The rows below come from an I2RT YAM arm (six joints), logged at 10 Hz.
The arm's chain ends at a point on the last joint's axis. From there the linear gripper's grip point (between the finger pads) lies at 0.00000 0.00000 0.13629 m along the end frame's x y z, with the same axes.
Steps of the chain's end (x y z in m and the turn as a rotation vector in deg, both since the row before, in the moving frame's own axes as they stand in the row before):
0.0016 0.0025 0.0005 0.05 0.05 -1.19
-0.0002 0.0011 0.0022 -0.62 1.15 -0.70
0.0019 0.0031 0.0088 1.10 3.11 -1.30
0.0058 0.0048 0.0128 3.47 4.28 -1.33
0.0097 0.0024 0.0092 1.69 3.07 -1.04
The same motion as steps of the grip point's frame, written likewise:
0.0017 0.0024 0.0005 0.05 0.05 -1.19
0.0025 0.0026 0.0022 -0.62 1.15 -0.70
0.0093 0.0004 0.0086 1.10 3.11 -1.30
0.0159 -0.0036 0.0122 3.47 4.28 -1.33
0.0170 -0.0017 0.0089 1.69 3.07 -1.04

